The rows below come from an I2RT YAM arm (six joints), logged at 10 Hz.
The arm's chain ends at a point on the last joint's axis. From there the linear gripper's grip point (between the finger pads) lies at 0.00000 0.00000 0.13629 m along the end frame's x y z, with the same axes.
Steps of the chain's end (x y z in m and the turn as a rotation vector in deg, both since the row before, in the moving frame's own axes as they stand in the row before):
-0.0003 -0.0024 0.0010 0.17 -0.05 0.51
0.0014 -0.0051 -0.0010 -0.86 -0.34 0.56
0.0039 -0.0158 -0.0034 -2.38 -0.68 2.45
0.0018 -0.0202 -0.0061 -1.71 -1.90 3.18
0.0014 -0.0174 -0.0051 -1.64 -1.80 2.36
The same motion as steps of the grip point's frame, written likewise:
-0.0004 -0.0028 0.0010 0.17 -0.05 0.51
0.0006 -0.0031 -0.0010 -0.86 -0.34 0.56
0.0022 -0.0102 -0.0035 -2.38 -0.68 2.45
-0.0028 -0.0163 -0.0062 -1.71 -1.90 3.18
-0.0030 -0.0136 -0.0052 -1.64 -1.80 2.36

